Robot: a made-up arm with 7 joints.
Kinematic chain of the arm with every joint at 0, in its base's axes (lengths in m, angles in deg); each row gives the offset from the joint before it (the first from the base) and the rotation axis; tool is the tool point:
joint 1: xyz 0 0 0.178 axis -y
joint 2: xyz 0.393 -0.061 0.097 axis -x
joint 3: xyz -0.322 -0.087 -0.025 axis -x
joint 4: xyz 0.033 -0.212 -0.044 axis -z
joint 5: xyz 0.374 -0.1 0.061 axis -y
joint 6: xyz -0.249 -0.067 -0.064 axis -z
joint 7: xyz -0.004 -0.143 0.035 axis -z
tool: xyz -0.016 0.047 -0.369
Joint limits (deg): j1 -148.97..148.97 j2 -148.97..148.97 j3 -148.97..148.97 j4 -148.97..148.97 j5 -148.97..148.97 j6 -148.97..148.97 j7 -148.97..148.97
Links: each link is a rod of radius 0.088 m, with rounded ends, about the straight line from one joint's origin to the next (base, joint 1, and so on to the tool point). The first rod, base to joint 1, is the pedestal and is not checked.
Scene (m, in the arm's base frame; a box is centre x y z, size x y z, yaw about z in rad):
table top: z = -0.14
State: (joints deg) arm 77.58 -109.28 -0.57 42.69 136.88 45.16 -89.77
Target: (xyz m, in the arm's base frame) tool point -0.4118 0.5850 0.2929
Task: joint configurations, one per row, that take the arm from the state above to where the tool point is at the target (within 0.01 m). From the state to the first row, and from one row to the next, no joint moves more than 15 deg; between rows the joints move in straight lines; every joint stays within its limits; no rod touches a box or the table.
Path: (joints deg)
1: 77.60 -111.67 -5.07 44.66 122.86 47.36 -89.75
2: 77.62 -114.07 -9.57 46.62 108.84 49.56 -89.73
3: 77.64 -116.46 -14.07 48.59 94.81 51.76 -89.72
4: 77.65 -118.86 -18.57 50.56 80.79 53.95 -89.70
5: 77.67 -121.25 -23.08 52.52 66.77 56.15 -89.68
6: 77.69 -123.65 -27.58 54.49 52.75 58.35 -89.66
7: 77.71 -126.04 -32.08 56.46 38.73 60.55 -89.65
8: 77.73 -128.44 -36.58 58.42 24.70 62.75 -89.63

